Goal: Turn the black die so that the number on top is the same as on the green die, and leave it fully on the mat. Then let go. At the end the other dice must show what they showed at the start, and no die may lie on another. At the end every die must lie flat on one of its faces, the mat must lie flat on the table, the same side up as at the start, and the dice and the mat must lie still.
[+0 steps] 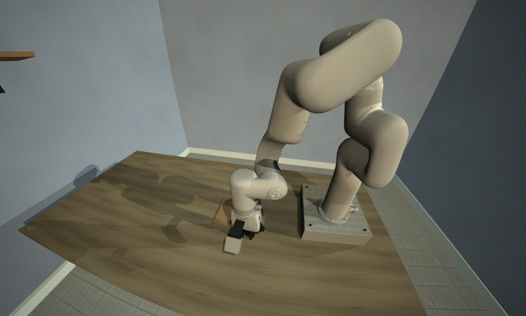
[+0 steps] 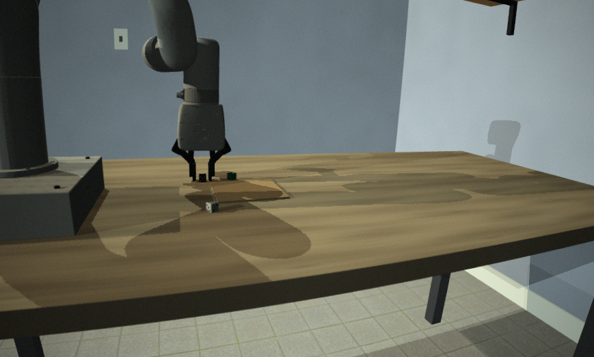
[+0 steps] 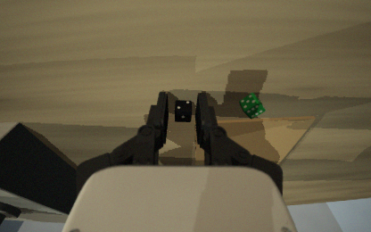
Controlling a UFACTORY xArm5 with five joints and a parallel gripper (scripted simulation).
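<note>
The black die is 1 cm below my hand. The rest, counted from my hand: green die: 7 cm ahead, 1 cm to the right, 1 cm below; then white die: 20 cm to the right, 2 cm behind, 1 cm below; then tan mat: 10 cm to the right, 7 cm ahead, 2 cm below.
</note>
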